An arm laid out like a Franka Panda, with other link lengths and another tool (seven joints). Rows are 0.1 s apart.
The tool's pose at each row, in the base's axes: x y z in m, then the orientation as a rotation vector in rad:
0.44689 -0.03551 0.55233 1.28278 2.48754 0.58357
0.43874 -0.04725 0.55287 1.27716 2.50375 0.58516
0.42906 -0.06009 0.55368 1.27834 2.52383 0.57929
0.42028 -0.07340 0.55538 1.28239 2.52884 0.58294
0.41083 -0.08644 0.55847 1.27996 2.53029 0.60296
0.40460 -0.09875 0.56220 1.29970 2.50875 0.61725
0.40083 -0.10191 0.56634 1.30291 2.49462 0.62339
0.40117 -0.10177 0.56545 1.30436 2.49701 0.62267
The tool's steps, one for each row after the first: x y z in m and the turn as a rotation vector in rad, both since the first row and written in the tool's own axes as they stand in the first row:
-0.00508 -0.01167 -0.00653 0.00560 0.01222 -0.00596
-0.01021 -0.02486 -0.01420 0.01881 0.02546 -0.00881
-0.01629 -0.03725 -0.02236 0.02053 0.03192 -0.00629
-0.02186 -0.04931 -0.03198 0.01042 0.04186 -0.00542
-0.02870 -0.05840 -0.04063 -0.00193 0.03595 0.01289
-0.02942 -0.06077 -0.04656 -0.01111 0.02859 0.01797
-0.02944 -0.06088 -0.04561 -0.00916 0.03041 0.01849

